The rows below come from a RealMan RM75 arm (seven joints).
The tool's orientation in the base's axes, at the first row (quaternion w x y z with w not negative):
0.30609, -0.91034, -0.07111, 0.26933
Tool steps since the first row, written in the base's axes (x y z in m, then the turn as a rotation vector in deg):
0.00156, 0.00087, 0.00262, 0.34, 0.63, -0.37
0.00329, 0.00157, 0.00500, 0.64, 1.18, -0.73
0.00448, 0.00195, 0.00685, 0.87, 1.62, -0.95
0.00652, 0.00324, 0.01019, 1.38, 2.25, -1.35
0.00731, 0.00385, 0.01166, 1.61, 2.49, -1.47
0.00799, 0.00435, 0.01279, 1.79, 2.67, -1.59
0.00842, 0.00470, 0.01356, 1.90, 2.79, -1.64
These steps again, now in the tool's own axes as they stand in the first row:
0.00040, -0.00231, -0.00213, 0.64, -0.30, 0.39
0.00101, -0.00435, -0.00428, 1.21, -0.53, 0.76
0.00130, -0.00580, -0.00595, 1.64, -0.77, 1.01
0.00191, -0.00890, -0.00860, 2.43, -1.05, 1.33
0.00210, -0.01029, -0.00969, 2.75, -1.18, 1.41
0.00232, -0.01139, -0.01055, 3.01, -1.26, 1.49
0.00244, -0.01215, -0.01111, 3.16, -1.33, 1.53

